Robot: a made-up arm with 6 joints.
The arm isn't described. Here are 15 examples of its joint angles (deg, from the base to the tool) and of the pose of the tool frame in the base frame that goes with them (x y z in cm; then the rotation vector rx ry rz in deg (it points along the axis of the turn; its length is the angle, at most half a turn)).
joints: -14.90 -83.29 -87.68 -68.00 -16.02 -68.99
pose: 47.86 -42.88 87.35 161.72 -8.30 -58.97
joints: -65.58 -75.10 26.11 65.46 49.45 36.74
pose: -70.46 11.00 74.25 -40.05 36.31 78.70
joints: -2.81 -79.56 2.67 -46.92 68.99 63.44
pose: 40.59 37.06 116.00 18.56 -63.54 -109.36
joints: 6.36 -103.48 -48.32 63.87 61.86 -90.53
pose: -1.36 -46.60 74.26 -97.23 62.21 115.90
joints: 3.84 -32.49 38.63 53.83 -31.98 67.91
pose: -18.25 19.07 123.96 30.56 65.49 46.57
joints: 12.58 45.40 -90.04 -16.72 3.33 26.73
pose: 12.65 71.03 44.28 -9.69 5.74 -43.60
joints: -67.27 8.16 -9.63 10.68 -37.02 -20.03
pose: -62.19 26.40 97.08 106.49 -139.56 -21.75
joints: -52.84 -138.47 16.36 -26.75 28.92 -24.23
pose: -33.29 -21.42 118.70 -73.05 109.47 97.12
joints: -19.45 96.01 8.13 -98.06 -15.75 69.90
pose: -57.00 -38.04 101.54 95.98 10.53 27.72
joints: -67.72 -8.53 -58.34 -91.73 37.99 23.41
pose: -59.26 42.57 97.86 73.89 -2.82 7.29
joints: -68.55 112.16 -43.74 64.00 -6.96 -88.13
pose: -46.73 58.94 51.40 16.78 -38.96 51.14
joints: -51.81 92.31 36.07 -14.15 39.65 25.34
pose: -79.59 -20.80 52.57 81.22 -25.28 64.62
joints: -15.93 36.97 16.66 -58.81 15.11 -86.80
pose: -71.02 30.89 94.26 39.46 58.06 87.78
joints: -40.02 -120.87 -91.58 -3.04 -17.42 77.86
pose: 0.54 -55.73 39.48 67.98 -29.10 143.20
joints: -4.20 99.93 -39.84 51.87 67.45 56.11
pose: -22.92 52.63 84.07 11.25 -42.94 -21.25
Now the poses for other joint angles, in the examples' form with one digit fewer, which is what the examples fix.
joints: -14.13 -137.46 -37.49 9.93 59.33 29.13
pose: -16.9 -48.1 88.8 -18.9 17.5 127.6
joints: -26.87 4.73 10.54 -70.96 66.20 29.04
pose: -67.8 45.7 80.8 48.6 -21.9 18.8
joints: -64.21 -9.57 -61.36 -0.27 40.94 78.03
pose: -2.7 36.1 106.6 22.3 -79.5 -111.6
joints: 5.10 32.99 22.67 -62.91 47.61 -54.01
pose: -56.0 25.1 106.9 43.6 67.8 65.7
